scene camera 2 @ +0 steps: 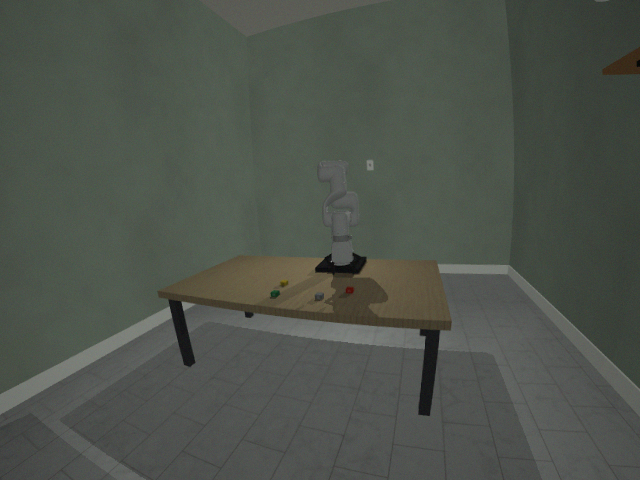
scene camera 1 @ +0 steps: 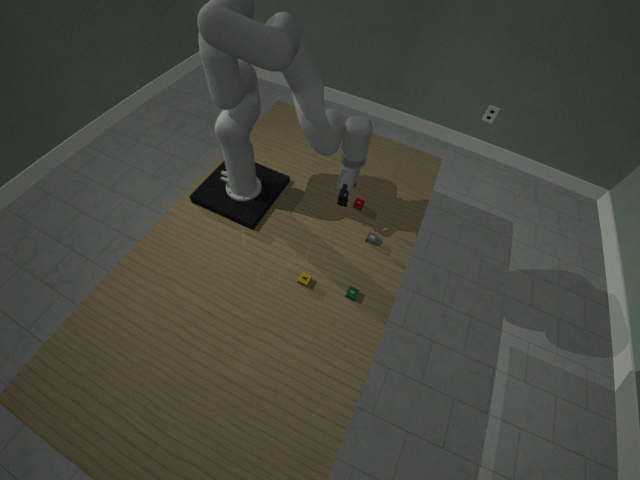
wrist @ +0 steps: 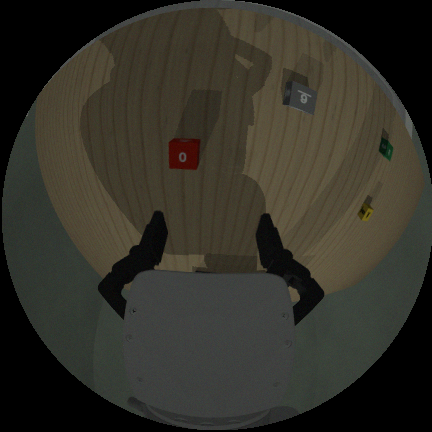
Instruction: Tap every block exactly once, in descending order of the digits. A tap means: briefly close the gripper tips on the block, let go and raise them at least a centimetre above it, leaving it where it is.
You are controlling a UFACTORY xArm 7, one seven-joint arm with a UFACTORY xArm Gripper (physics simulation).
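My gripper (scene camera 1: 348, 196) (wrist: 211, 222) is open and empty, above the table. In scene camera 2 the fingers are hard to make out against the black base. The red block (scene camera 1: 358, 204) (scene camera 2: 349, 290) (wrist: 184, 154), marked 0, lies ahead of the fingers and left of their middle in the wrist view. The grey block (scene camera 1: 371, 238) (scene camera 2: 319, 296) (wrist: 300, 98) lies farther ahead to the right; its digit has a bar and is a 6 or 9, I cannot tell which. The green block (scene camera 1: 352, 293) (scene camera 2: 275, 293) (wrist: 386, 149) and yellow block (scene camera 1: 304, 279) (scene camera 2: 284, 283) (wrist: 365, 212) lie far right; their digits are too small to read surely.
The blocks lie apart on the wooden table (scene camera 1: 206, 330) (scene camera 2: 232, 273). The arm stands on a black base plate (scene camera 1: 217, 202) (scene camera 2: 324, 267). The arm's shadow covers the table around the red block. The table's long edge lies beyond the grey and green blocks.
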